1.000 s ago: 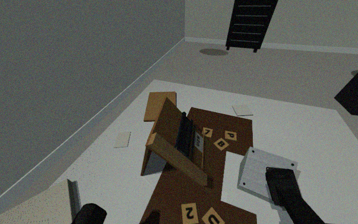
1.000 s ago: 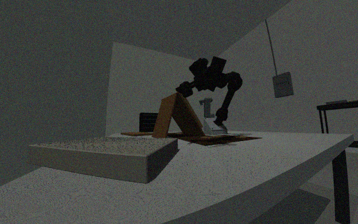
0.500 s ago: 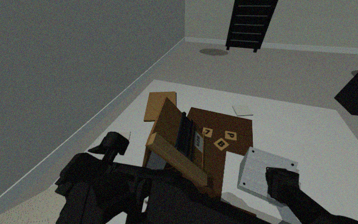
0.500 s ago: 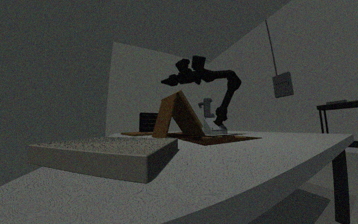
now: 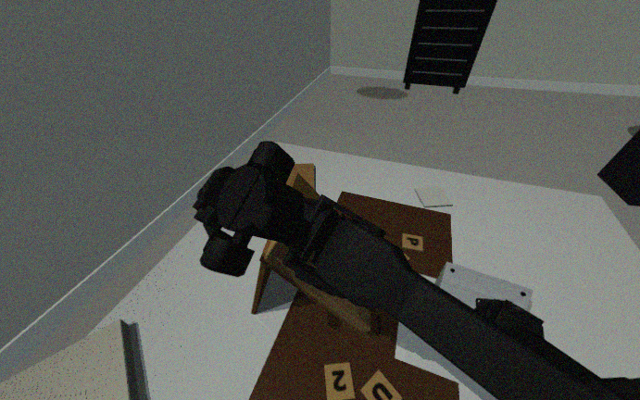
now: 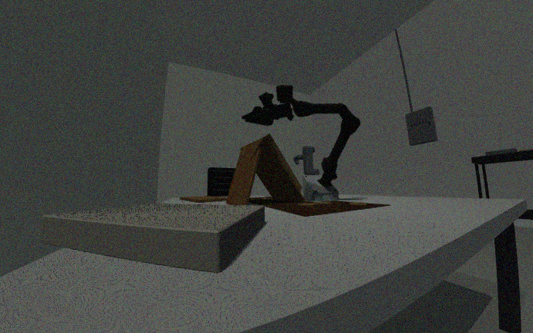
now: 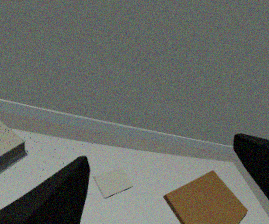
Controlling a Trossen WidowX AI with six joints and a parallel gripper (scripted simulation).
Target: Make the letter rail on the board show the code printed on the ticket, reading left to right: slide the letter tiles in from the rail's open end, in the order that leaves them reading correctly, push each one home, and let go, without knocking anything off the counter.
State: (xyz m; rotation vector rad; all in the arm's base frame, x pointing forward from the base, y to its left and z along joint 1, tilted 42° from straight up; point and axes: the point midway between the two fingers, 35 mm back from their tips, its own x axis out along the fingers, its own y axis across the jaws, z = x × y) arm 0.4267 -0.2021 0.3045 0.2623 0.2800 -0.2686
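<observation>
Now: gripper tip 22 cm past the white ticket, 13 cm to the left of it and 26 cm above it. From my gripper tip the other things lie so: brown mat: 32 cm behind, 6 cm to the right, 36 cm below; then flat tan panel: 6 cm ahead, 45 cm to the right, 35 cm below.
</observation>
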